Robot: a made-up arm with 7 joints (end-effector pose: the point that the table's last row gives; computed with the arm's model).
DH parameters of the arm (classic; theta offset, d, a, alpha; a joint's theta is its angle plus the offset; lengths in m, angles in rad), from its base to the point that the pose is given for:
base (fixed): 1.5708 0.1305 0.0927 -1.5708
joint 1: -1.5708 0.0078 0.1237 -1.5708
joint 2: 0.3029 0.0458 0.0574 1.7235
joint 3: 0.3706 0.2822 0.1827 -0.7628
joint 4: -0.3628 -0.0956 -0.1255 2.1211
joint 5: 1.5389 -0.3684 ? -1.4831
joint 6: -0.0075 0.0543 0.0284 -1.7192
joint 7: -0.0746 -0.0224 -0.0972 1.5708
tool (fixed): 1.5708 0.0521 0 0
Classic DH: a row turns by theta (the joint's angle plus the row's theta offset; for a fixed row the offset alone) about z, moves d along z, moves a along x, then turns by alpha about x.
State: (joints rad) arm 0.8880 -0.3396 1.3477 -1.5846 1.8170 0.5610 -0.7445
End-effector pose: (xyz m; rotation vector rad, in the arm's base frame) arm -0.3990 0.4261 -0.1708 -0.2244 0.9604 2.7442
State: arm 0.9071 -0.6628 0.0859 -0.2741 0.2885 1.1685 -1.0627
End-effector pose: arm -0.2589 0.4574 -0.0228 0.7767 0.2636 1.2373
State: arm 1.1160 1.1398 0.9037 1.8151 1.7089 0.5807 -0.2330
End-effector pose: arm 0.0069 0.4196 0.4280 -0.5692 2.3556 -1.9383
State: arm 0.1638 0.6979 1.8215 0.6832 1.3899 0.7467 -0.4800
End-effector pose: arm -0.1381 0.0401 0.3248 -0.5218 2.2110 0.4477
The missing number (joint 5, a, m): 0.022
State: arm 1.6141 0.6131 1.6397 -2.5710 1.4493 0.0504 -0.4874
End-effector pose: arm -0.2756 0.7021 -0.2318 0.9370 1.7632 1.3991
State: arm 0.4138 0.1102 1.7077 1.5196 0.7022 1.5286 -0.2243
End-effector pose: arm -0.2697 0.1614 0.5405 -0.6325 0.5683 -0.0830
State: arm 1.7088 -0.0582 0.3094 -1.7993 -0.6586 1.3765 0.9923
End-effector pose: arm -0.3666 0.5914 -0.3904 -2.6145 -0.9589 0.7764
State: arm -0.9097 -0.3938 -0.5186 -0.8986 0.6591 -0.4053 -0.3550
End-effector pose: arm -0.2062 -0.3517 0.6627 1.5406 -0.4060 2.5998
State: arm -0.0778 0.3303 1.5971 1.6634 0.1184 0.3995 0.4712
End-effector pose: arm -0.2256 -0.0941 0.6547 0.4997 -0.0790 -1.3552
